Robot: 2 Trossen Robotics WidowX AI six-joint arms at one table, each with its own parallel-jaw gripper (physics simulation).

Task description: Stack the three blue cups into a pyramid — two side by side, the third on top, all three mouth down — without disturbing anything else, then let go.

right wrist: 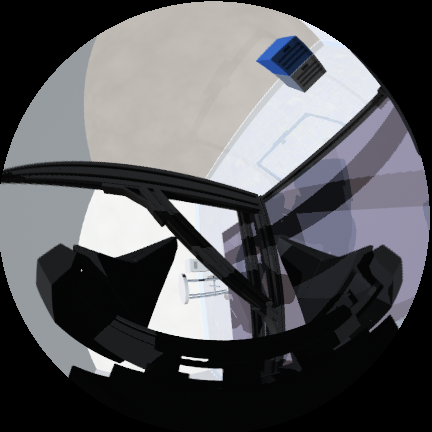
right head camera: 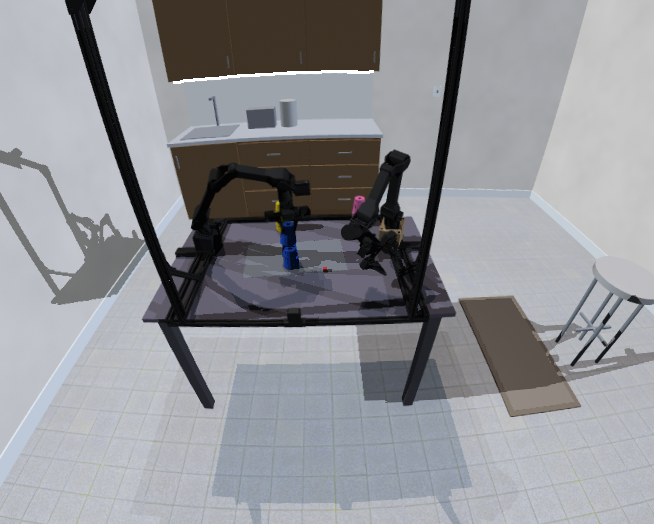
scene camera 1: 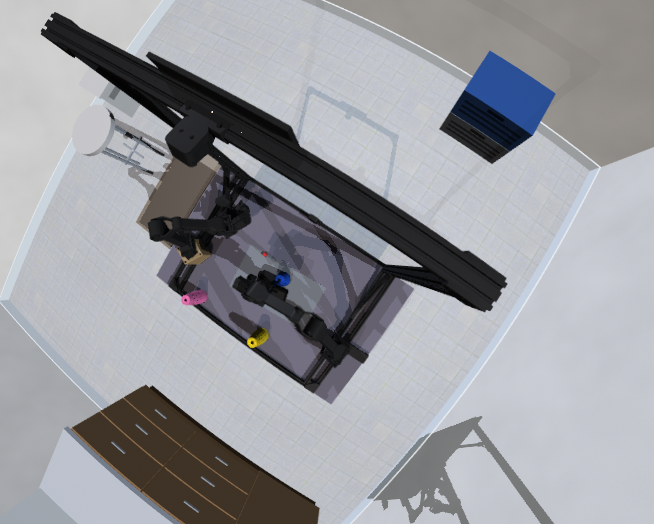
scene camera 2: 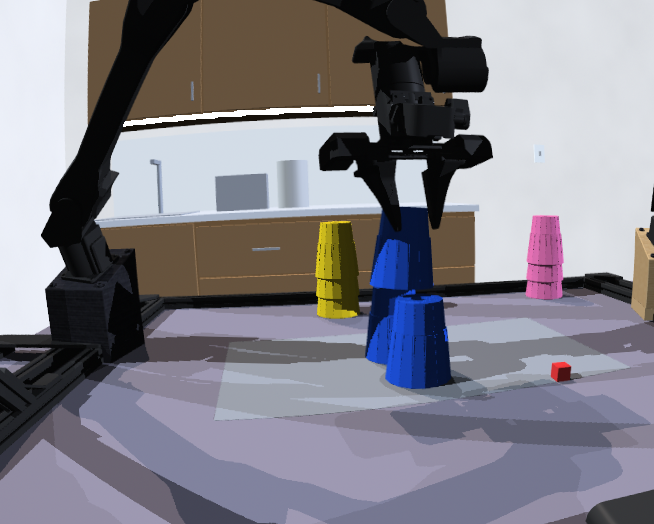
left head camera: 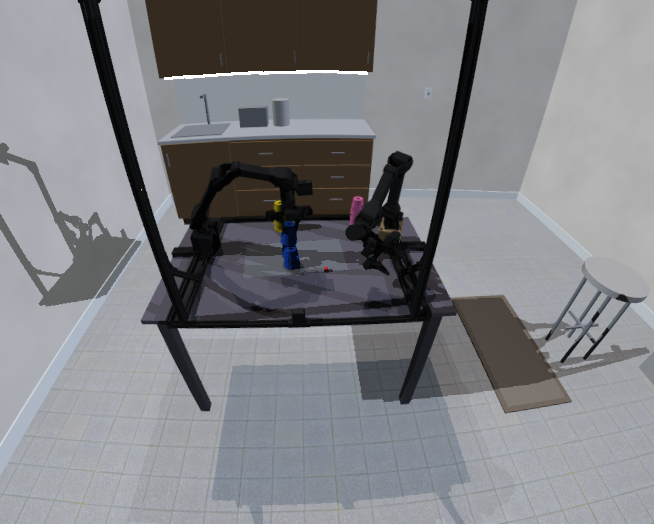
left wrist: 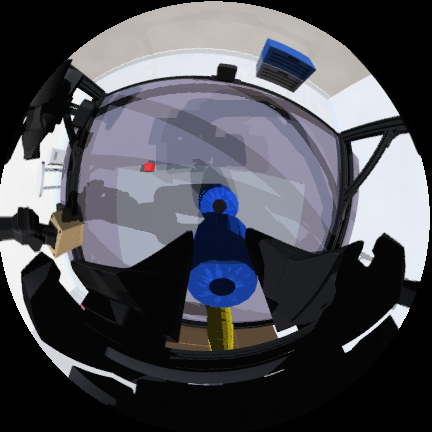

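Seen in the pictures: left gripper, fingertip midpoint: (right head camera: 289, 232) (scene camera 2: 417, 230) (left head camera: 290, 232) (left wrist: 219, 234); right gripper, fingertip midpoint: (right wrist: 228, 242) (right head camera: 393, 267) (scene camera 1: 234, 195) (left head camera: 396, 267); left arm's base, origin of the base link: (right head camera: 205, 229) (scene camera 1: 334, 353) (scene camera 2: 90, 268) (left head camera: 203, 229); right arm's base, origin of the base link: (right head camera: 392, 223) (scene camera 1: 189, 251) (left head camera: 391, 223) (left wrist: 51, 234).
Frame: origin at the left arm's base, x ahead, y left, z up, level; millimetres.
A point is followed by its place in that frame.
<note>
One blue cup (scene camera 2: 417, 343) @[x 436, y -12, z -70 mm] (left wrist: 218, 192) @[x 443, y 4, z -30 mm] stands mouth down on the pale mat (scene camera 2: 262, 393) @[x 285, y -62, z -117 mm]. A second blue cup (scene camera 2: 377, 332) @[x 380, y 59, z -81 mm] stands close behind it, partly hidden in scene camera 2. My left gripper (scene camera 2: 416, 227) @[x 431, y 34, z 40 mm] (left wrist: 219, 234) @[x 431, y 34, z 40 mm] is shut on the third blue cup (scene camera 2: 402, 262) @[x 415, y 25, z 7 mm] (left wrist: 222, 295) @[x 408, y 69, z 63 mm] (left head camera: 289, 234) @[x 424, y 32, z 30 mm], mouth down. That cup's rim is at about the top of the rear cup; I cannot tell whether they touch. My right gripper (left head camera: 377, 268) (right head camera: 375, 268) (right wrist: 228, 242) @[x 884, y -55, z 30 mm] is open and empty, off at the right of the left head camera view.
A yellow cup stack (scene camera 2: 336, 267) @[x 274, y 255, z -35 mm] (scene camera 1: 258, 337) @[x 267, y 260, z 4 mm] and a pink cup stack (scene camera 2: 544, 259) @[x 621, y 424, z -43 mm] (scene camera 1: 194, 297) @[x 619, y 431, z -5 mm] stand at the back. A small red cube (scene camera 2: 560, 371) @[x 589, y 13, z -106 mm] (left wrist: 149, 167) @[x 585, y 23, z -102 mm] lies right of the blue cups. A wooden box (scene camera 2: 643, 281) @[x 771, y 294, z -60 mm] (left wrist: 68, 234) @[x 772, y 294, z -49 mm] is at the right edge.
</note>
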